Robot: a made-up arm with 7 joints.
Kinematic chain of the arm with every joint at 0, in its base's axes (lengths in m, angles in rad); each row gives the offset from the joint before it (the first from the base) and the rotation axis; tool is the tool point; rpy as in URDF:
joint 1: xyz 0 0 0.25 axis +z
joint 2: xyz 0 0 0 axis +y
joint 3: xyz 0 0 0.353 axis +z
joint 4: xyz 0.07 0 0 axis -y
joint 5: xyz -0.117 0 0.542 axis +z
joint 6: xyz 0 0 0 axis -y
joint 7: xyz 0.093 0 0 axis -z
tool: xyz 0 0 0 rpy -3.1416 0 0
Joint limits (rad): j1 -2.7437..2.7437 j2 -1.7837..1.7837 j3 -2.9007..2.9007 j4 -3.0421..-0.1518 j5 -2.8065..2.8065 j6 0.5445..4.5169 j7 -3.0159..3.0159
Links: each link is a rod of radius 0.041 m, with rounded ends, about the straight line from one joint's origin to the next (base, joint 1, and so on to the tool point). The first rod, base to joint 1, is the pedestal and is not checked.
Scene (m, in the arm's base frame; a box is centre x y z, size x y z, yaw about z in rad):
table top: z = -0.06
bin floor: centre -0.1 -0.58 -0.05 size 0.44 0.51 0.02 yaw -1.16
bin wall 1: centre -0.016 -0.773 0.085 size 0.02 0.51 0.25 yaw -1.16
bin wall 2: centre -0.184 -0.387 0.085 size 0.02 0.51 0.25 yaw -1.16
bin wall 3: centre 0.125 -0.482 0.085 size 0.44 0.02 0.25 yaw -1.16
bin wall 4: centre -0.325 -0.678 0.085 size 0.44 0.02 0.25 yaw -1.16
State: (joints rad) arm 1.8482 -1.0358 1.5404 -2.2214 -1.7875 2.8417 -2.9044
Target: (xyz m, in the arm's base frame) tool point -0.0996 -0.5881 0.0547
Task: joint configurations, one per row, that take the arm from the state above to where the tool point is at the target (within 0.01 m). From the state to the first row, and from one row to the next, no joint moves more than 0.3 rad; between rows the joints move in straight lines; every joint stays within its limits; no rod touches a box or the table.
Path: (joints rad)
1: 2.1467 -0.9302 1.5074 -2.1639 -1.8156 3.0161 -2.9044
2: 2.4452 -0.8247 1.4744 -2.1065 -1.8437 3.1905 -2.9044
3: 2.7437 -0.7191 1.4415 -2.0490 -1.8718 3.3650 -2.9044
4: 2.5735 -0.8345 1.7348 -2.0803 -1.8200 3.1421 -2.9044
5: 2.4033 -0.9500 2.0282 -2.1116 -1.7682 2.9193 -2.9044

